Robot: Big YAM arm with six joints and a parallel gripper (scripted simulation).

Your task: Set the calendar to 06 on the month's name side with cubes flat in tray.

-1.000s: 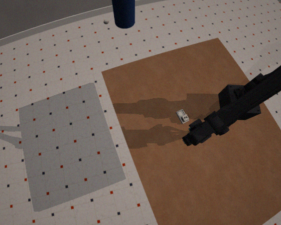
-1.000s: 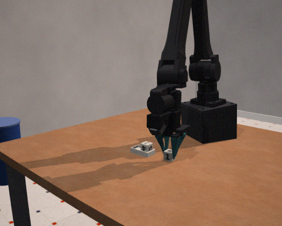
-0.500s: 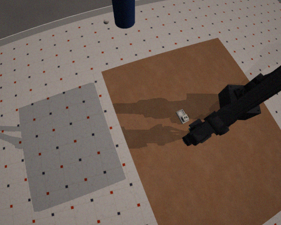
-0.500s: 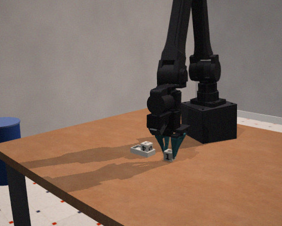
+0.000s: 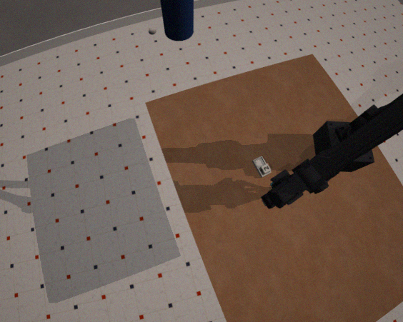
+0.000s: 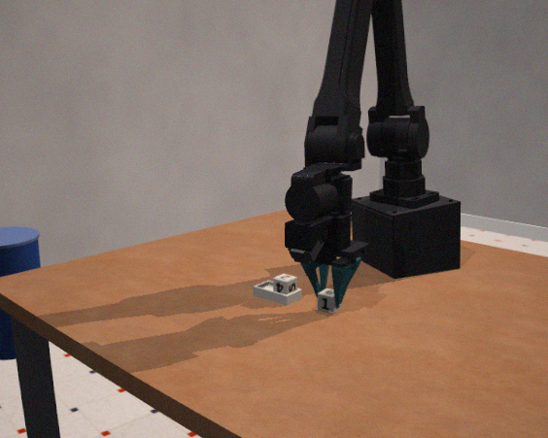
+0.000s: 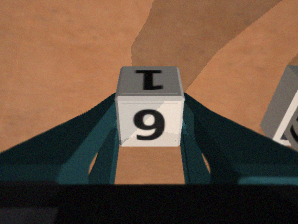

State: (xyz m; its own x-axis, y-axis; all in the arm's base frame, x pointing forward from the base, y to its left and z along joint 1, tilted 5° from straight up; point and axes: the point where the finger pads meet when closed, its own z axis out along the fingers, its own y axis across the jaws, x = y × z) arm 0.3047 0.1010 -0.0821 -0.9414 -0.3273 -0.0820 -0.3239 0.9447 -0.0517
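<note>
My gripper is now 1 cm above the white digit cube. The rest, counted from my hand: white tray: 11 cm to the right, 2 cm below, 2 cm ahead.
</note>
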